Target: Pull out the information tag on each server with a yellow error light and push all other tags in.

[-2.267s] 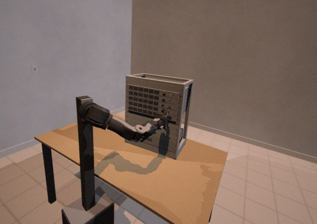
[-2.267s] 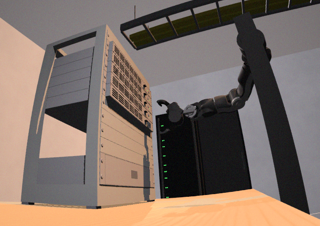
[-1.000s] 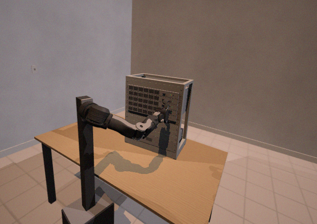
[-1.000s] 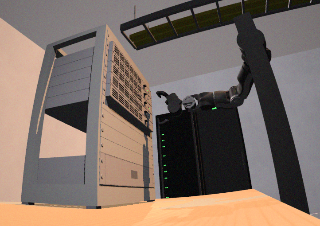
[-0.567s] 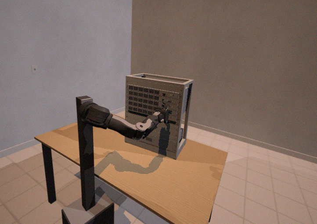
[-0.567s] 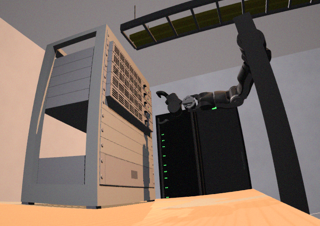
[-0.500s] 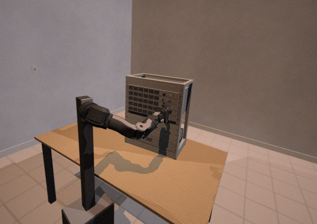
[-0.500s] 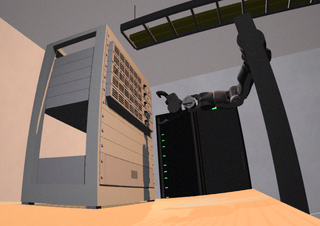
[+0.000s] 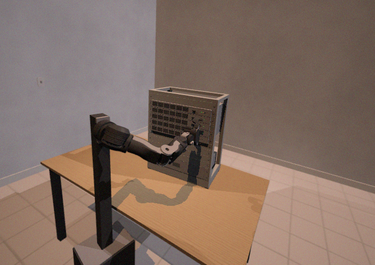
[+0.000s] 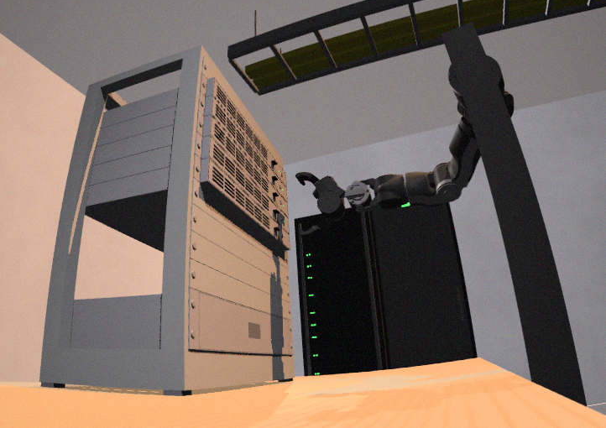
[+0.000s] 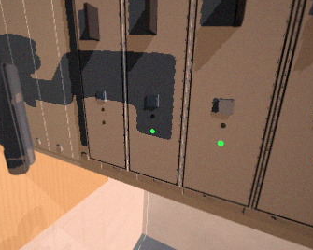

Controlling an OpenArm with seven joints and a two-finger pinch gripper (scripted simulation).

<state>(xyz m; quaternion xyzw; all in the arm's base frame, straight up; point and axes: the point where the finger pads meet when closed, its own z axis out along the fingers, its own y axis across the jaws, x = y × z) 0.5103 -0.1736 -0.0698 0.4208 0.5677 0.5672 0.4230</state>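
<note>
Right now my hand is 60 mm below the locate button, 30 mm short of it and 20 mm to the right of it.
</note>
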